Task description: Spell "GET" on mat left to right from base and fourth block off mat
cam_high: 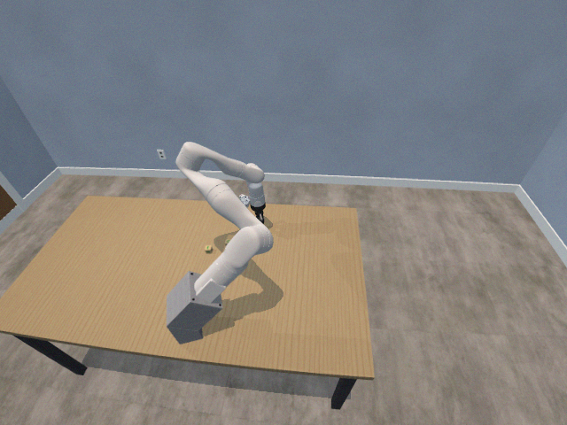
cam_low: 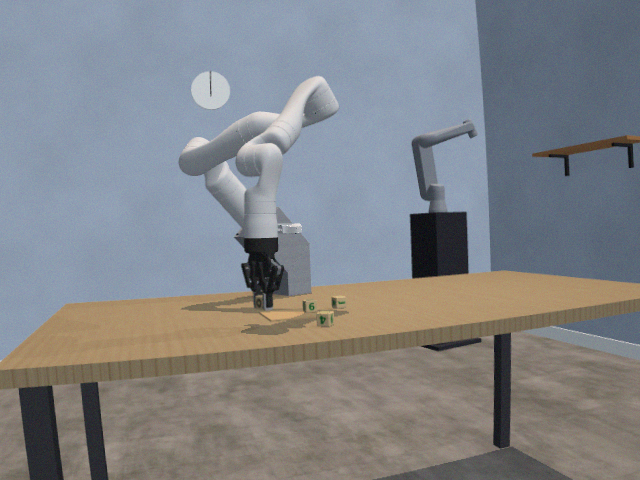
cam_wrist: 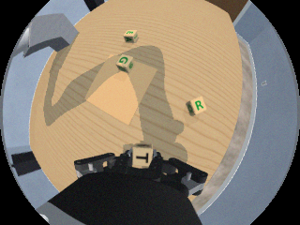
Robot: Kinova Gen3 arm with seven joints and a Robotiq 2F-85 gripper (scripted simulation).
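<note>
The mat lies 12 cm to the left of my hand, 10 cm behind it and 6 cm below it. From my hand the other things lie so: T block (right at my hand); then G block (16 cm to the left, 10 cm behind, 4 cm below).
</note>
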